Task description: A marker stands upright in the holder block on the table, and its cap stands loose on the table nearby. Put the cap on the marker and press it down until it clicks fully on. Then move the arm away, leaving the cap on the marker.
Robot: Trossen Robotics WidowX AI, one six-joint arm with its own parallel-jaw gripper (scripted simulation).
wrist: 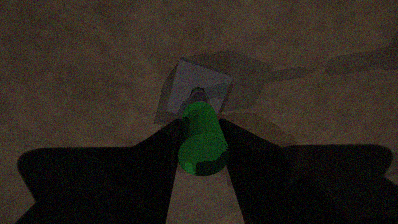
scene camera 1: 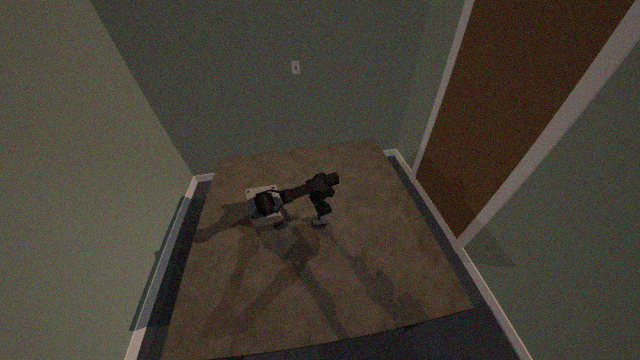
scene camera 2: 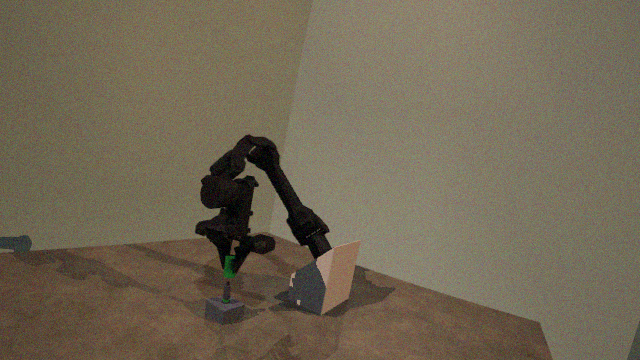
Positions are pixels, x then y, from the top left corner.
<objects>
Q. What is the gripper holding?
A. A green cap.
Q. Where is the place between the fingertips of the gripper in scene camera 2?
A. At 229,271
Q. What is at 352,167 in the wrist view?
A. The gripper.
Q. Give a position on a green cap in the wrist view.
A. At 203,151
</objects>
